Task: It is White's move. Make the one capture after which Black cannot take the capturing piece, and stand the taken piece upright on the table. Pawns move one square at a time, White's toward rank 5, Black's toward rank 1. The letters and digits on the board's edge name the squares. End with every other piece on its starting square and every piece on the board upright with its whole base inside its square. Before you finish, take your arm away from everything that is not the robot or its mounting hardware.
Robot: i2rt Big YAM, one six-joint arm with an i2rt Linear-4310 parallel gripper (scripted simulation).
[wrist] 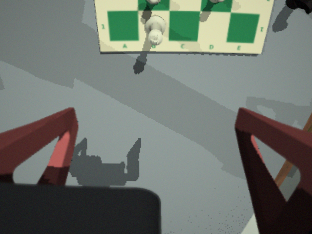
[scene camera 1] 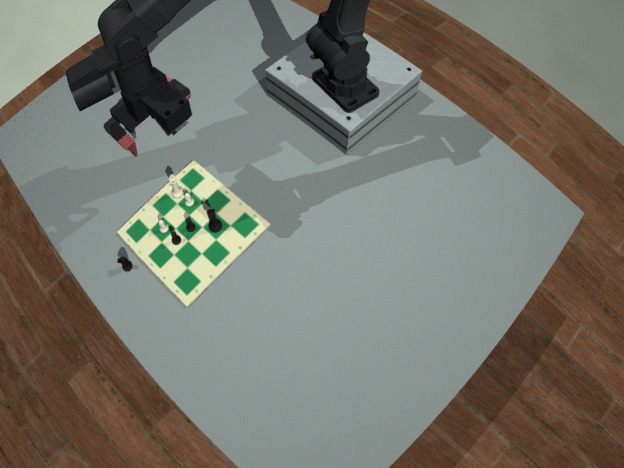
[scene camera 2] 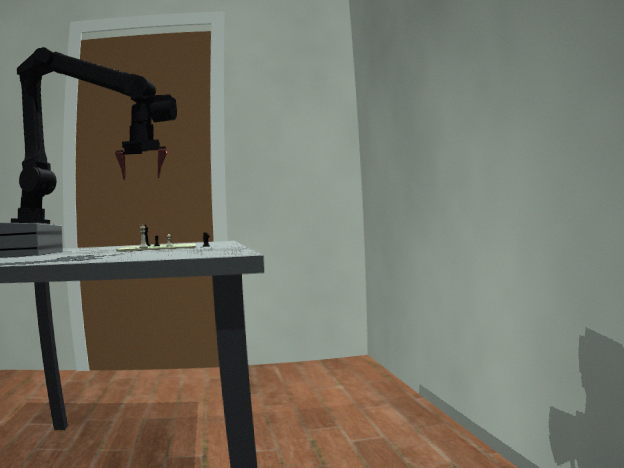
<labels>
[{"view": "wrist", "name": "my gripper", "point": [156, 116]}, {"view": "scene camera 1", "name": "my gripper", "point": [155, 136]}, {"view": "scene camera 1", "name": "green-and-cream chessboard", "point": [187, 269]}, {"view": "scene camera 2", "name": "my gripper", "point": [141, 178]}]
</labels>
